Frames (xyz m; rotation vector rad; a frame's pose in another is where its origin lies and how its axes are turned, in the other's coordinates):
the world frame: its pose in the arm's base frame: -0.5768 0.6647 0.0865 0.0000 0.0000 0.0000
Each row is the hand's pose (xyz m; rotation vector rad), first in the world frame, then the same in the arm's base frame.
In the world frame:
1: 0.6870 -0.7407 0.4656 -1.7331 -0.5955 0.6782
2: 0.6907 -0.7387 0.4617 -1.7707 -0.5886 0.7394
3: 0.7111 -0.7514 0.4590 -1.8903 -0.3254 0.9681
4: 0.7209 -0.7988 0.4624 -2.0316 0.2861 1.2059
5: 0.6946 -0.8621 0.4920 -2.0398 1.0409 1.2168
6: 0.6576 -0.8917 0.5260 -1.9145 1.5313 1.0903
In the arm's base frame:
1: 0.1102 -0.0760 0.5521 -1.7331 -0.5955 0.6782
2: 0.1139 -0.0740 0.5482 -1.7707 -0.5886 0.7394
3: 0.1343 -0.0867 0.5455 -1.8903 -0.3254 0.9681
4: 0.1441 -0.1341 0.5489 -2.0316 0.2861 1.2059
5: 0.1178 -0.1974 0.5785 -2.0398 1.0409 1.2168
6: 0.0808 -0.2270 0.6125 -1.9145 1.5313 1.0903

